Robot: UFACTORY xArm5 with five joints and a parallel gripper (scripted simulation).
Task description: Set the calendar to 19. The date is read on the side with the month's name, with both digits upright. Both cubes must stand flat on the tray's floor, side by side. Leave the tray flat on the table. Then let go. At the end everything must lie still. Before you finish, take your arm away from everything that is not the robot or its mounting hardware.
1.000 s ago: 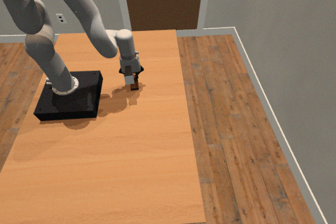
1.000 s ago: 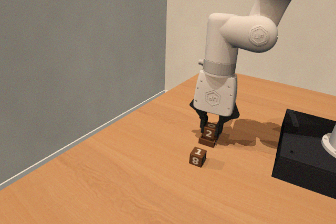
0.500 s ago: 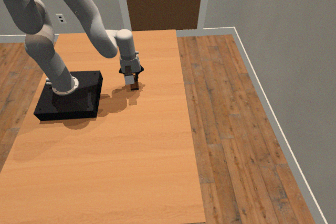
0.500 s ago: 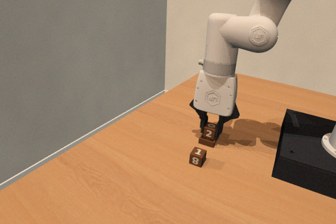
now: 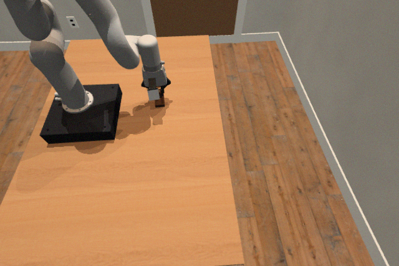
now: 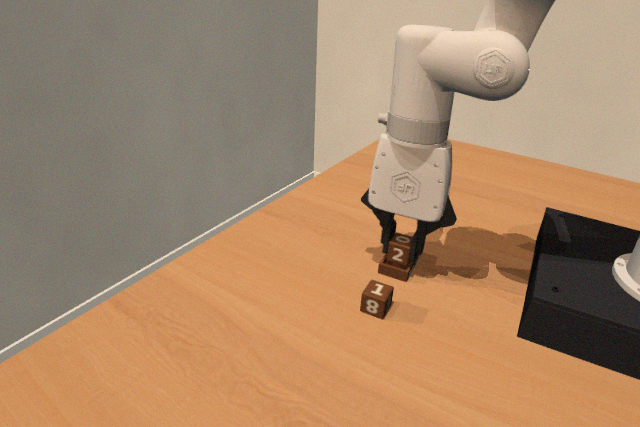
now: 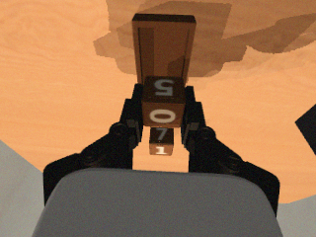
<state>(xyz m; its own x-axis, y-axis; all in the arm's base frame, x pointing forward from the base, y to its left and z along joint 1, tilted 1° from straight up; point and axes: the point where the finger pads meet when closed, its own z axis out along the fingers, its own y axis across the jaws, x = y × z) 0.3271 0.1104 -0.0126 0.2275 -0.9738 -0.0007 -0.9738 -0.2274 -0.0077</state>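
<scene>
Right now the tray is 4 cm below my hand and 2 cm to the right of it. Also, from my hand: brown date cube: 1 cm below.
</scene>
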